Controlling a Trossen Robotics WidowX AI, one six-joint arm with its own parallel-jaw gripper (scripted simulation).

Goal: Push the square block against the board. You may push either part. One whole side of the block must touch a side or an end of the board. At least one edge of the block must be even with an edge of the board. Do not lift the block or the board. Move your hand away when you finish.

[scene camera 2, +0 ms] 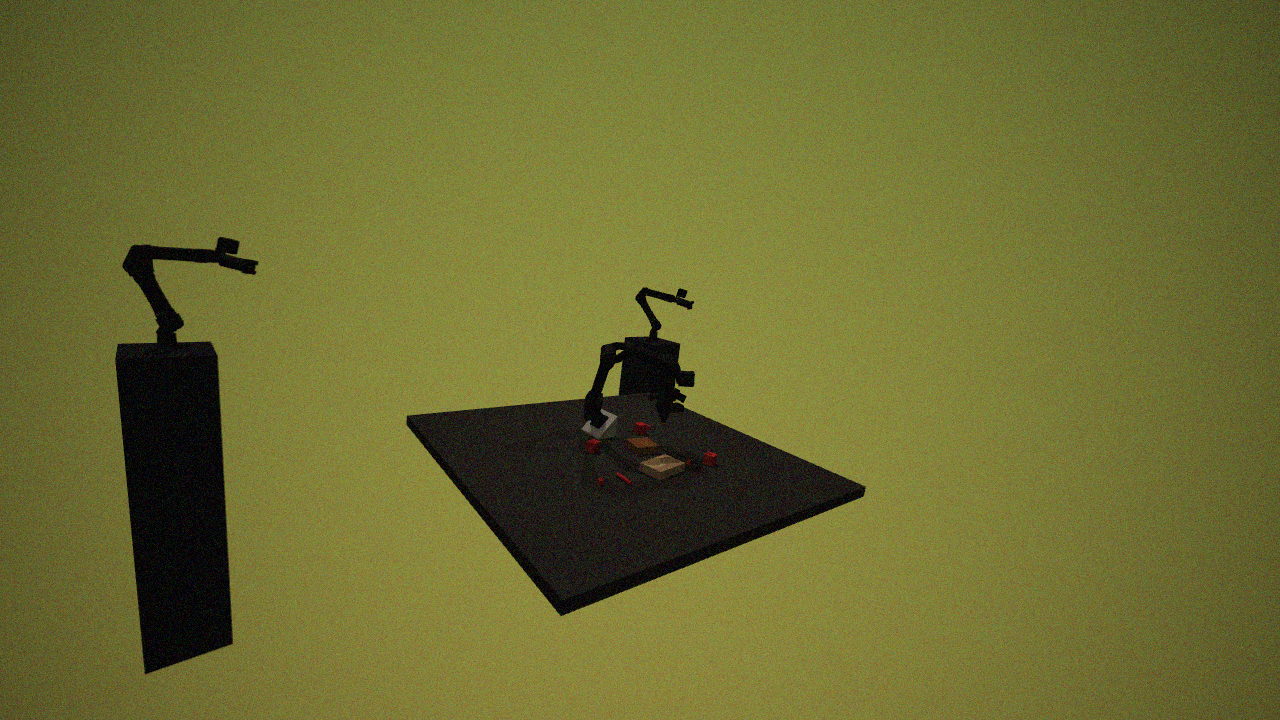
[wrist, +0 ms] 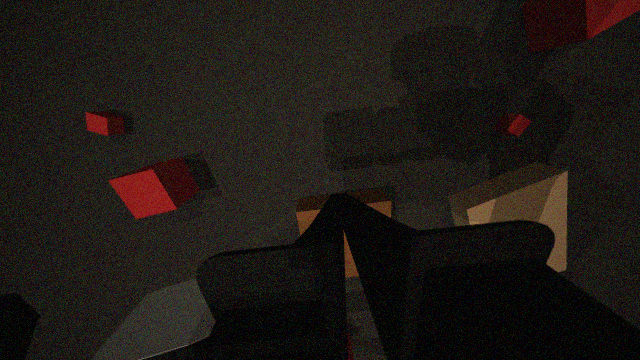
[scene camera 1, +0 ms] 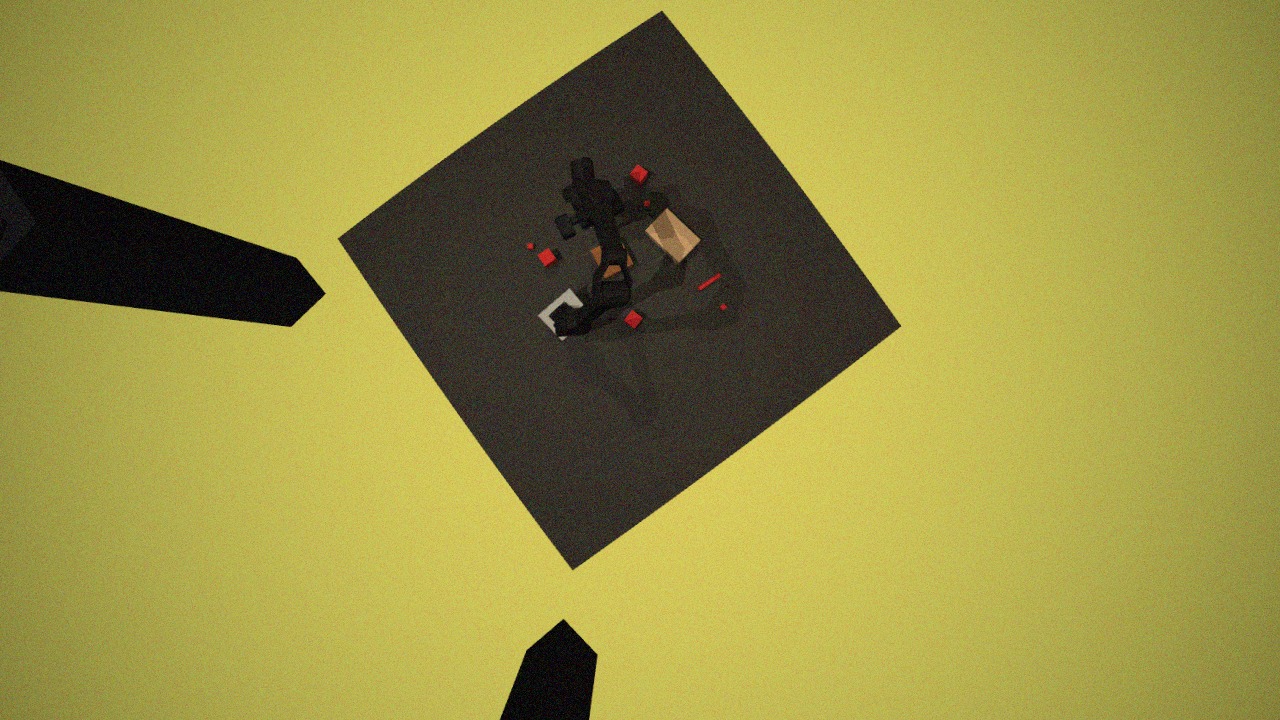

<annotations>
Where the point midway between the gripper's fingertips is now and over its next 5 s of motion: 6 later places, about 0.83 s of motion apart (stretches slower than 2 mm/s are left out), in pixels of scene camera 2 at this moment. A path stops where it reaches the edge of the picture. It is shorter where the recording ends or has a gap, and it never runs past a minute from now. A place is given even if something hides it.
My gripper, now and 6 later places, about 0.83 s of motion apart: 663, 422; 652, 443; 648, 443; 644, 443; 639, 444; 646, 444; 645, 434
</annotations>
